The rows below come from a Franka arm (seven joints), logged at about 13 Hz.
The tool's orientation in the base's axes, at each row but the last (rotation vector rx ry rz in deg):
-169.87 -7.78 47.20
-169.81 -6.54 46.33
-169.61 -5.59 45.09
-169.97 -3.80 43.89
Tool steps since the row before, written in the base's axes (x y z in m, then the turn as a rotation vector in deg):
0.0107 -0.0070 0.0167 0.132 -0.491 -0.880
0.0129 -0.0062 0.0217 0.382 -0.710 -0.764
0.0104 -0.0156 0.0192 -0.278 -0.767 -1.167
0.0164 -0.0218 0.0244 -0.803 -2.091 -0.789
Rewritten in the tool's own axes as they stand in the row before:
-0.0001 0.0063 -0.0201 0.513 0.570 0.667
-0.0004 0.0050 -0.0255 0.650 0.791 0.430
-0.0017 0.0142 -0.0227 0.272 0.857 1.104
0.0013 0.0200 -0.0306 -0.450 2.132 0.944

